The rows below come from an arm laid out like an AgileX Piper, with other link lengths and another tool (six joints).
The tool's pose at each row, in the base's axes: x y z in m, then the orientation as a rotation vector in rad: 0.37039 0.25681 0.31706 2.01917 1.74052 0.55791; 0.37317 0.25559 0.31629 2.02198 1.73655 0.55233; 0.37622 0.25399 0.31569 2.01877 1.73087 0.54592; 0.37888 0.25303 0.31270 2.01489 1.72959 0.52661; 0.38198 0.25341 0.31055 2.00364 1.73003 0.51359; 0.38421 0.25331 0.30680 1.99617 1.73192 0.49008; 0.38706 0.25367 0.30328 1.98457 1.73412 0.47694; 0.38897 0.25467 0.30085 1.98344 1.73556 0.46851; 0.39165 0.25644 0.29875 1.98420 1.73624 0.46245; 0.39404 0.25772 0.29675 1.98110 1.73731 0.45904; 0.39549 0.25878 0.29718 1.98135 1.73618 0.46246; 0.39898 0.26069 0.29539 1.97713 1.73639 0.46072
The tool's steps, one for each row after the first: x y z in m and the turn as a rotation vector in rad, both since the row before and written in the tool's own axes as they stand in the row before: -0.00085 0.00203 0.00223 0.00135 -0.00477 0.00222; -0.00117 0.00240 0.00226 -0.00302 -0.00771 -0.00069; -0.00063 0.00066 0.00401 0.00317 -0.01383 -0.00531; 0.00082 0.00133 0.00346 -0.00247 -0.01094 -0.00908; 0.00026 -0.00022 0.00435 0.00429 -0.01574 -0.00954; 0.00087 0.00039 0.00444 -0.00155 -0.01020 -0.01006; 0.00136 0.00015 0.00295 0.00300 -0.00479 -0.00289; 0.00223 0.00091 0.00299 0.00296 -0.00318 -0.00103; 0.00171 0.00078 0.00280 -0.00017 -0.00241 -0.00287; 0.00124 0.00134 0.00028 -0.00164 0.00159 0.00129; 0.00249 0.00175 0.00313 -0.00191 -0.00214 -0.00282
